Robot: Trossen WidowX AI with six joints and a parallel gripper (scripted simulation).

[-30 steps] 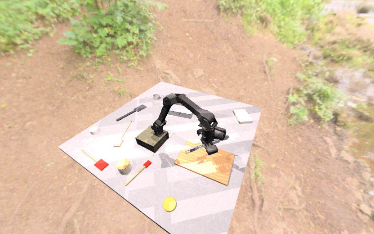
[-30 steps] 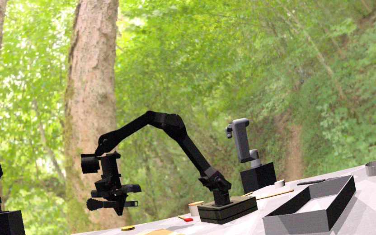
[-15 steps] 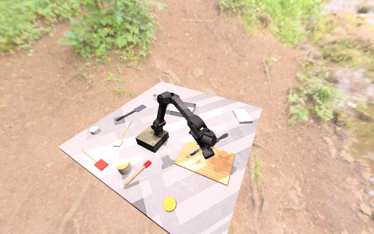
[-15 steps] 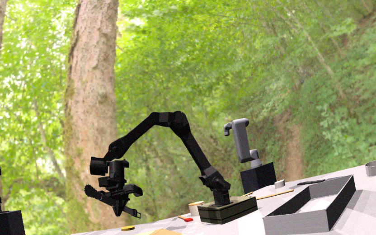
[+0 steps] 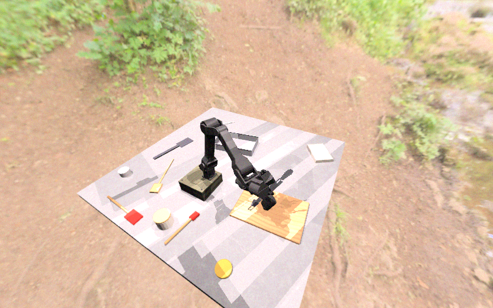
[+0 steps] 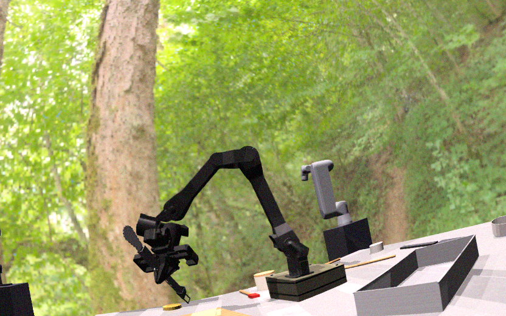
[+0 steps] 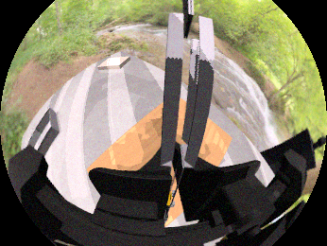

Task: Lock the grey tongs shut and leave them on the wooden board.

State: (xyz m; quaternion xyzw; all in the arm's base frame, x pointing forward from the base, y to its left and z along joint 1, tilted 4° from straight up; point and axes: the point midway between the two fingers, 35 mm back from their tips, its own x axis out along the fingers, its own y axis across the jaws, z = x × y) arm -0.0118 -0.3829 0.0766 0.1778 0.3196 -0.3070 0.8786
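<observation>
The wooden board is 10 mm to the left of my gripper tip and 130 mm below it. Round my gripper tip: white block: 600 mm ahead, 100 mm to the right, 130 mm below; then roasting tin: 380 mm ahead, 480 mm to the left, 110 mm below; then yellow disc: 360 mm behind, 50 mm to the left, 130 mm below.
</observation>
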